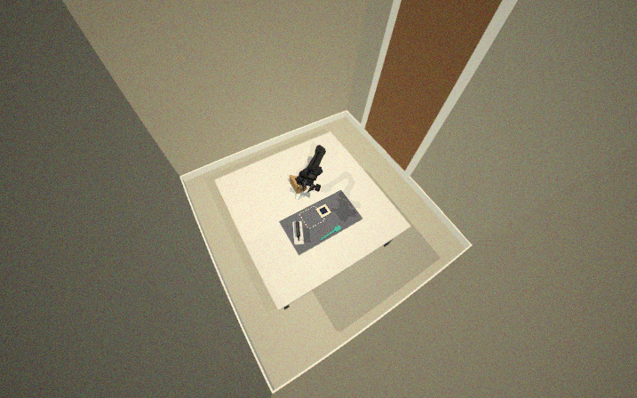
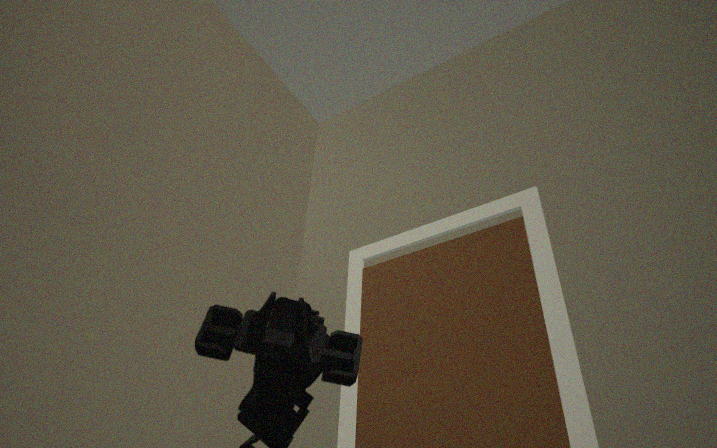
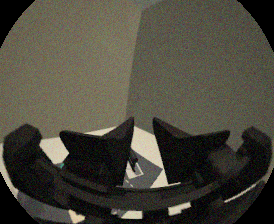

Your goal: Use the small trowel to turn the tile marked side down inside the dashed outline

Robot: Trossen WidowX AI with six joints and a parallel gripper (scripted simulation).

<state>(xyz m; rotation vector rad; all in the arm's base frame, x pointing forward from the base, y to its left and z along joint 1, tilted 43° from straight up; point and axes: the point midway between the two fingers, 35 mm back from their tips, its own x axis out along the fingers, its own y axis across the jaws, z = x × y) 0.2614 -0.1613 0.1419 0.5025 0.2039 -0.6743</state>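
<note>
My gripper tip is 14 cm short of the small trowel, 12 cm to the left of it and 28 cm above it. The rest, counted from my gripper tip: dark grey mat 13 cm ahead, 10 cm to the left, 34 cm below; tan tile 6 cm ahead, 15 cm to the left, 32 cm below; green trowel 27 cm ahead, 14 cm to the left, 32 cm below.
</note>
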